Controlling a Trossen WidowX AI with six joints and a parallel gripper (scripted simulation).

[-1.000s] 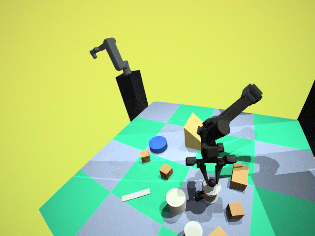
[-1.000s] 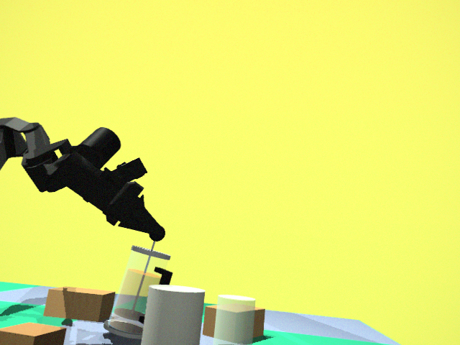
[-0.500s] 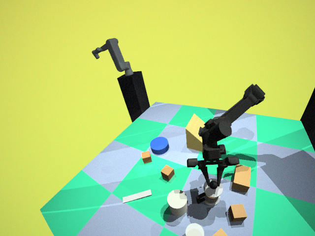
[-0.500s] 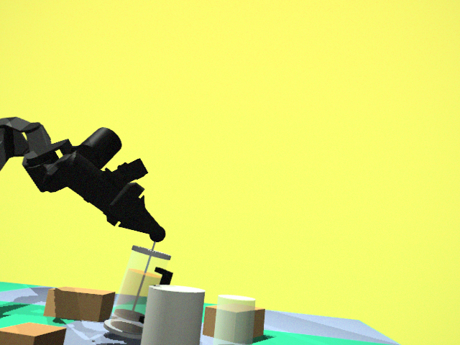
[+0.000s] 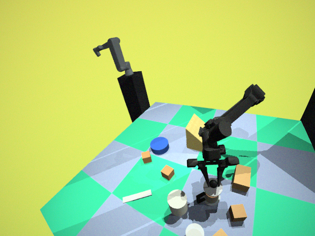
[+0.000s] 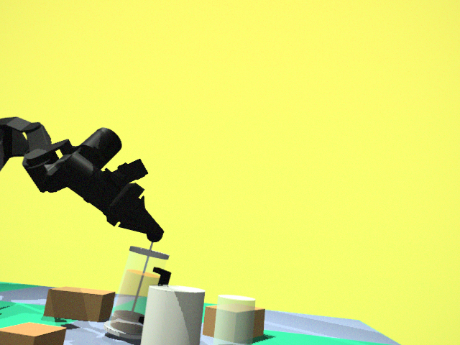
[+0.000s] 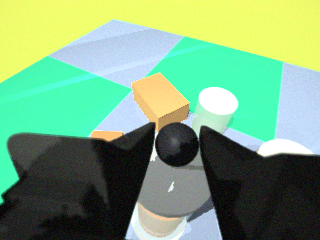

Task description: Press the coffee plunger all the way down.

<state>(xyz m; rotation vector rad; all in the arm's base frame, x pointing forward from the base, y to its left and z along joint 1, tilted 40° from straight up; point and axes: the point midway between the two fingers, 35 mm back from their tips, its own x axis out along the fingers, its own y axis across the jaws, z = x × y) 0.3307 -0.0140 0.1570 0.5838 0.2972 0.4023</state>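
Right now my gripper tip is 2 cm past the coffee press, 1 cm to the left of it and 9 cm above it. Also, from my gripper tip: blue disc 27 cm behind, 36 cm to the right, 15 cm below; then cream cylinder 5 cm ahead, 13 cm to the right, 12 cm below; then white bar 7 cm ahead, 34 cm to the right, 17 cm below.
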